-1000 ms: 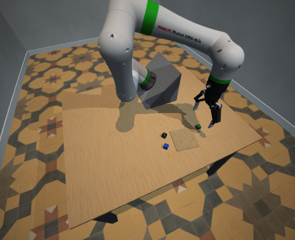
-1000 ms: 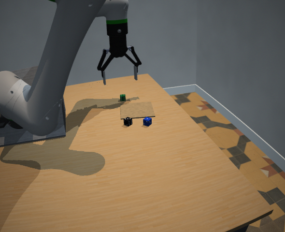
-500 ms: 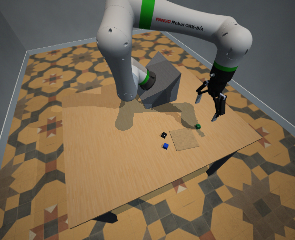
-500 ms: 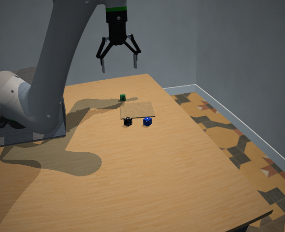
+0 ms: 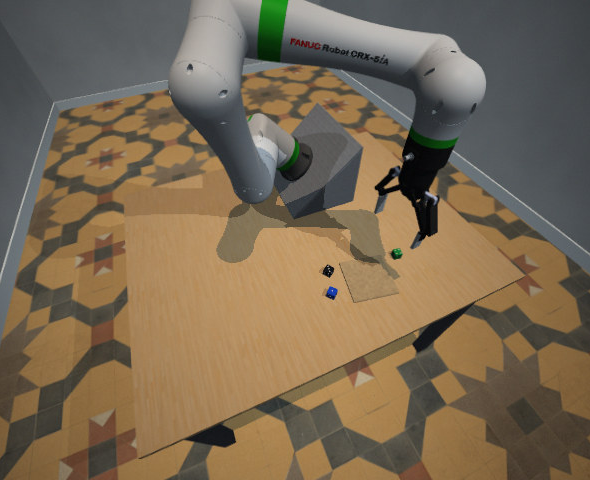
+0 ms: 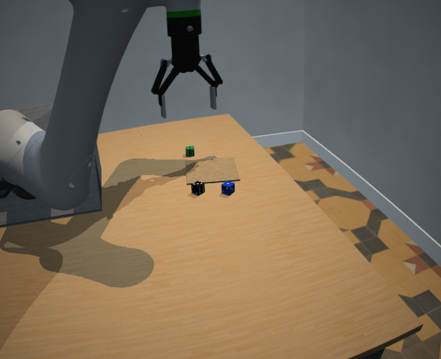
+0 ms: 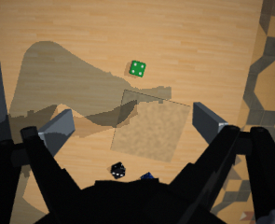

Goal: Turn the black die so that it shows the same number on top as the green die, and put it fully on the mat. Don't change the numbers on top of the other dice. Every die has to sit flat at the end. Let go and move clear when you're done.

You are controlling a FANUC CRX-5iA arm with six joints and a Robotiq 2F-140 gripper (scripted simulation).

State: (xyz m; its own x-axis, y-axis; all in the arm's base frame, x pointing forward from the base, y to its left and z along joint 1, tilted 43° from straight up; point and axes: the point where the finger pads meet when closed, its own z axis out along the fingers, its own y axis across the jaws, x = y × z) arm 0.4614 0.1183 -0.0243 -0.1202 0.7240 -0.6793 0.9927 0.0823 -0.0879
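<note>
Now: hand 18 cm to the left of the black die, 15 cm above it and 3 cm past it. Also, from my hand: green die 15 cm below, 4 cm to the left; tan mat 16 cm below, 8 cm to the right, 4 cm ahead; blue die 21 cm to the right, 15 cm below, 5 cm ahead.
</note>
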